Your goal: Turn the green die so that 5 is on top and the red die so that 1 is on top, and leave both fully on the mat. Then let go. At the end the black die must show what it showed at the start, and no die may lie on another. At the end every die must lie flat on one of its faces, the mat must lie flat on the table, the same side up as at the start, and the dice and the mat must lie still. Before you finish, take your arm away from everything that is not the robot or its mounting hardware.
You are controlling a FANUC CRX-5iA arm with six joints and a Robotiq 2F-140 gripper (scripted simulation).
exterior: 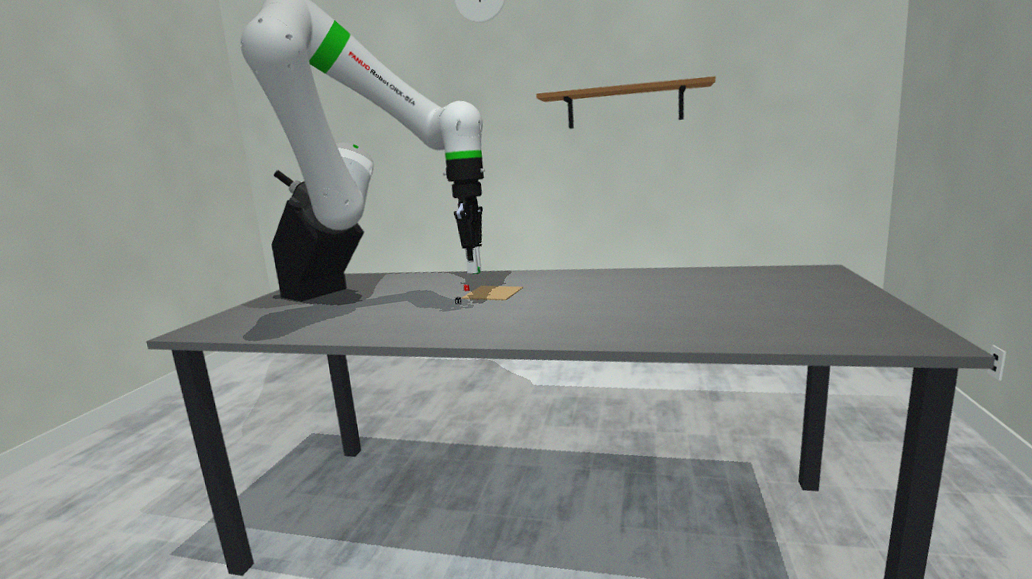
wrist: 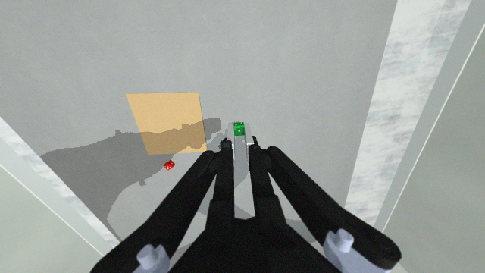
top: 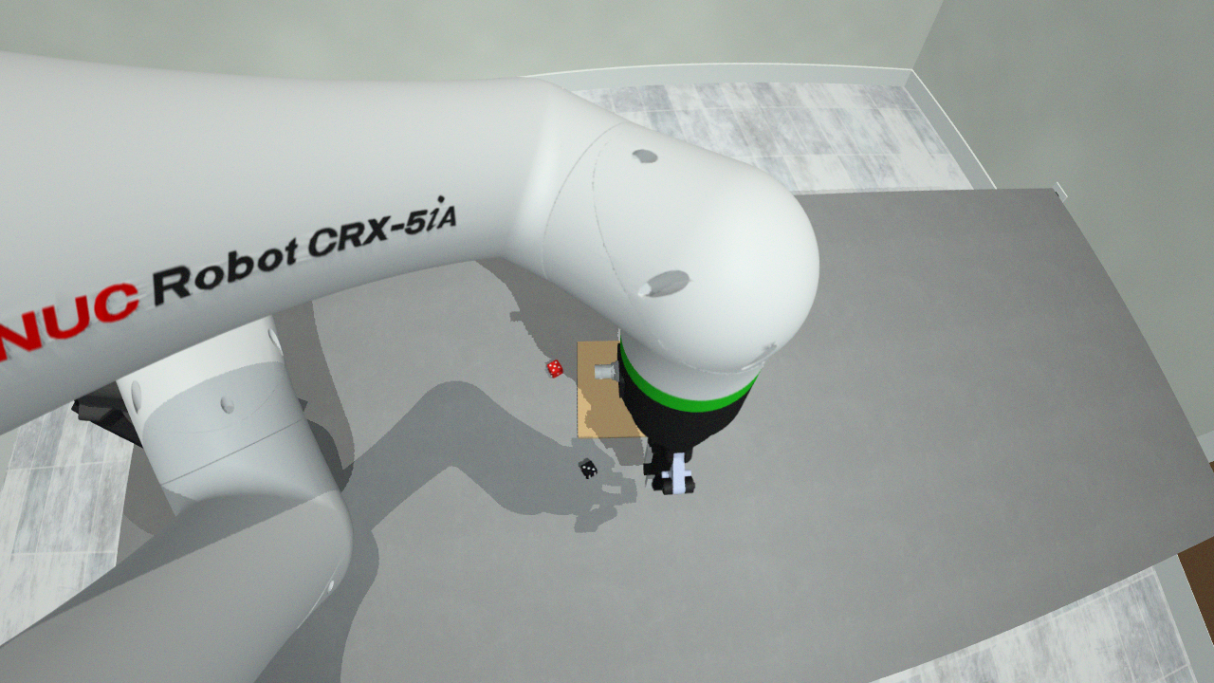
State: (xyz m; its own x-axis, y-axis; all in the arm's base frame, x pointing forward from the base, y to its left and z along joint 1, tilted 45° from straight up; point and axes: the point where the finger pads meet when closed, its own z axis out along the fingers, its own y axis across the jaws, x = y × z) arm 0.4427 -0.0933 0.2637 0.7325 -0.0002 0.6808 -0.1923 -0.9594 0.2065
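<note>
Right now my hand is 30 mm above the green die and 10 mm short of it. From my hand the other things lie so: red die: 200 mm to the left, 120 mm below, 70 mm behind; tan mat: 150 mm to the left, 130 mm below, 20 mm ahead; black die: 120 mm below, 60 mm behind, 50 mm to the left.
</note>
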